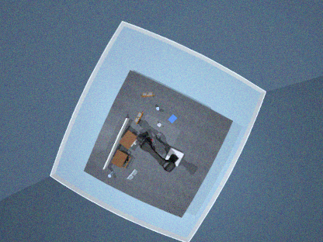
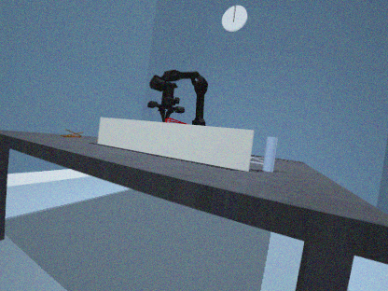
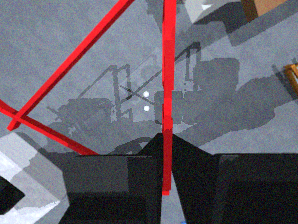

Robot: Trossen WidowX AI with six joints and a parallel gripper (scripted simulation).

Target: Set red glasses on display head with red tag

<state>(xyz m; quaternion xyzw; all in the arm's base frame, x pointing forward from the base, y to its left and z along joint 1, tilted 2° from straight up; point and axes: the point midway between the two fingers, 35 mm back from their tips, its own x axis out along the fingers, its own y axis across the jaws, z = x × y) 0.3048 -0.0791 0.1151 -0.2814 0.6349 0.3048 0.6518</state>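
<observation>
Now: gripper tip 3 cm past the small white disc, 18 cm to the left of it and 10 cm above it. Round my gripper tip: long pale board: 31 cm ahead, 19 cm to the left, 7 cm below; blue square: 13 cm behind, 29 cm to the right, 13 cm below.
</observation>
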